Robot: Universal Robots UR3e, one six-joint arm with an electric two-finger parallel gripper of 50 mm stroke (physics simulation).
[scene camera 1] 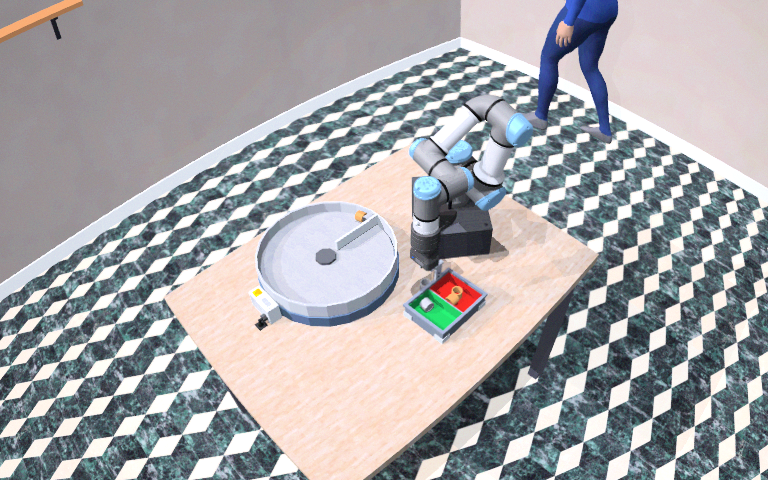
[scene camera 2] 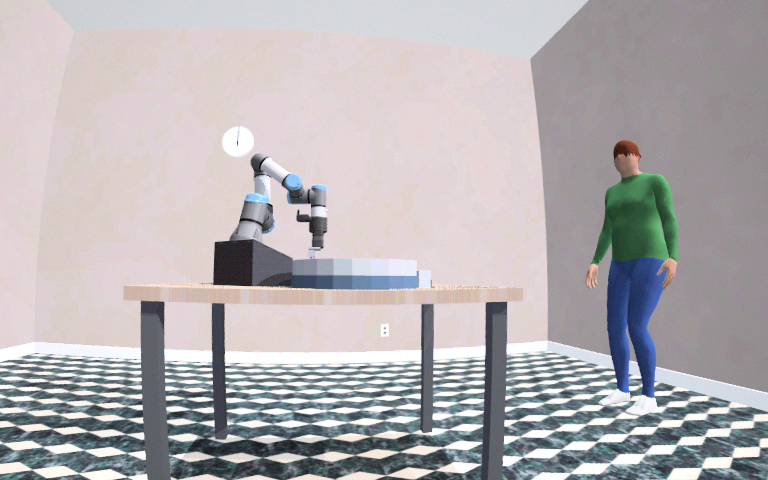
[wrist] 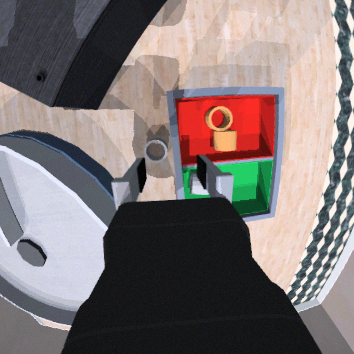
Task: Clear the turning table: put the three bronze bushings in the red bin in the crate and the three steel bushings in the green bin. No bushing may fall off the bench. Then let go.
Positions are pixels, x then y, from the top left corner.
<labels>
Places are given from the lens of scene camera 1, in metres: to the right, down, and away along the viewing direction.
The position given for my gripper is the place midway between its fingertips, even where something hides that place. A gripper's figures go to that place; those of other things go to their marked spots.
my gripper [scene camera 1: 430, 271]: 0.13, 0.09, 1.47
turning table [scene camera 1: 316, 265]: -0.20, 0.07, 1.55
crate [scene camera 1: 444, 319]: 0.17, 0.22, 1.45
</labels>
